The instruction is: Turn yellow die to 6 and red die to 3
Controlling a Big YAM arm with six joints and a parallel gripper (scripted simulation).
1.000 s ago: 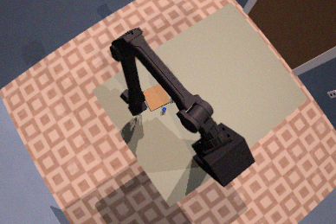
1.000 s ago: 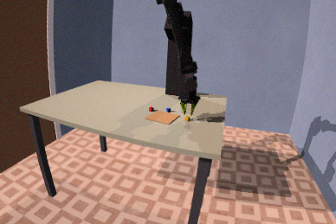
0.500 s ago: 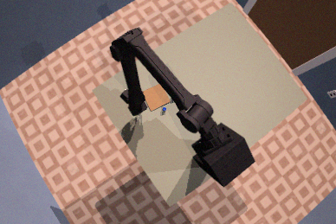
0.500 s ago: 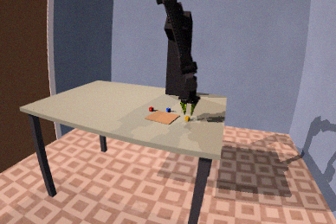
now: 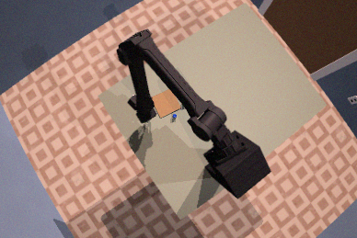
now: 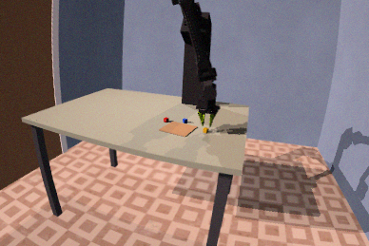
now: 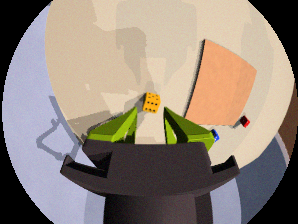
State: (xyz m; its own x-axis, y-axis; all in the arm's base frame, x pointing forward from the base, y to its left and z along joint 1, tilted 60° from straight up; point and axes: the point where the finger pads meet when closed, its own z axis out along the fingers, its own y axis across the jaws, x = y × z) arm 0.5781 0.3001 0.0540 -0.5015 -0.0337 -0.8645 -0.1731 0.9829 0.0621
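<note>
The yellow die lies 3 cm below my hand. Round my hand: red die: 3 cm ahead, 23 cm to the right, 3 cm below; then blue die: 3 cm behind, 15 cm to the right, 3 cm below; then orange mat: 6 cm ahead, 12 cm to the right, 4 cm below.
</note>
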